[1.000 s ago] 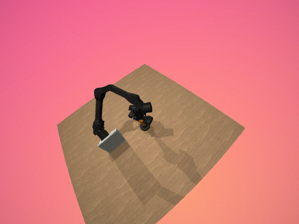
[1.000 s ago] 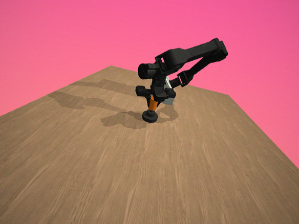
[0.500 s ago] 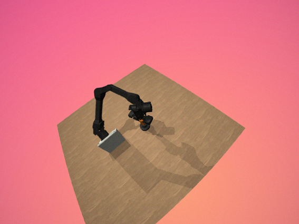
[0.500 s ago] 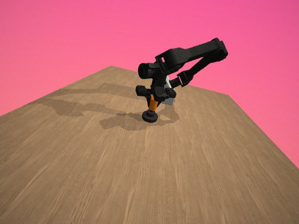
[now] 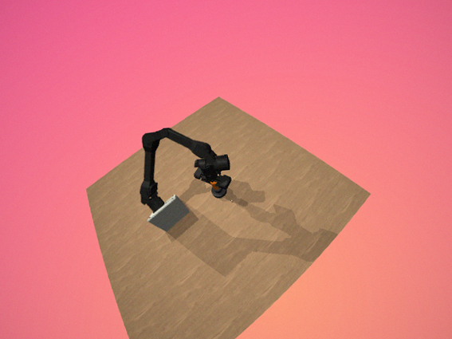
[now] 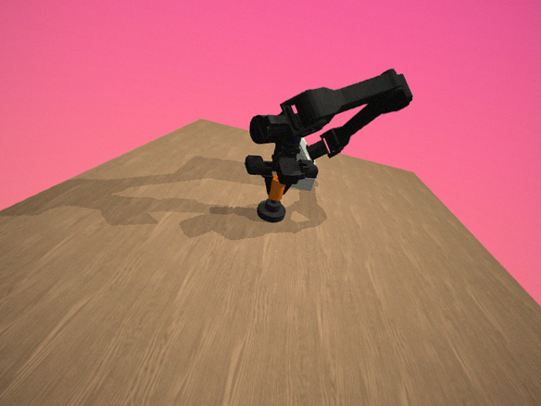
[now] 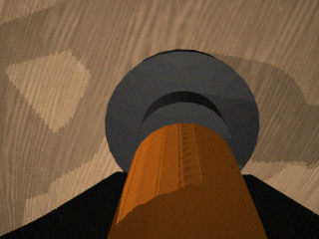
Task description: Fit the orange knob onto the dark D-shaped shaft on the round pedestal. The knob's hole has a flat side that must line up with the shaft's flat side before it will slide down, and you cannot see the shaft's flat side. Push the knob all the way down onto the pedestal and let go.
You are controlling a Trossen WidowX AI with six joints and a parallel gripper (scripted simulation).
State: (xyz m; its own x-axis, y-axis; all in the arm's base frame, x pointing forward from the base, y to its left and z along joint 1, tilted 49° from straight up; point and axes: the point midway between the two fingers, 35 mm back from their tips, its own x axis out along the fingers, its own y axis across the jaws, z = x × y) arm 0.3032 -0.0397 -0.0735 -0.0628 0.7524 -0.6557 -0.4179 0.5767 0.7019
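Now: gripper tip 2 cm below the orange knob. Round my gripper tip: dark round pedestal: 4 cm below.
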